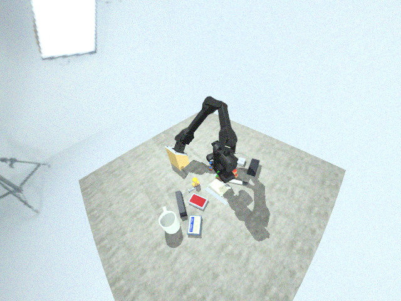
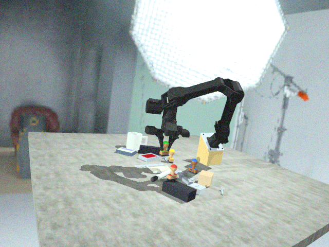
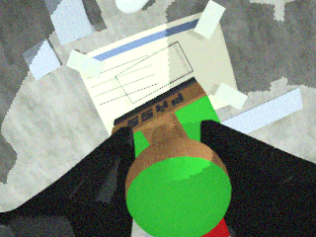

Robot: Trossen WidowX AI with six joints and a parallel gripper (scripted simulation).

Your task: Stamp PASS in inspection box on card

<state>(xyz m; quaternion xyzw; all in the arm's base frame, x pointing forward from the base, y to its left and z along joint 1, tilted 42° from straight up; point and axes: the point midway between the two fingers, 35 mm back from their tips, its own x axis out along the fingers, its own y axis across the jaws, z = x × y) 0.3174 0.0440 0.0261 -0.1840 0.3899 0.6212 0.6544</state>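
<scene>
My gripper tip is 10 mm to the left of the pale card and 90 mm above it. Round my gripper tip: pale ruler (30 mm ahead, 60 mm to the right, 90 mm below); red-knobbed stamp (20 mm ahead, 110 mm to the left, 70 mm below); green-knobbed PASS stamp (right at my gripper tip).
</scene>
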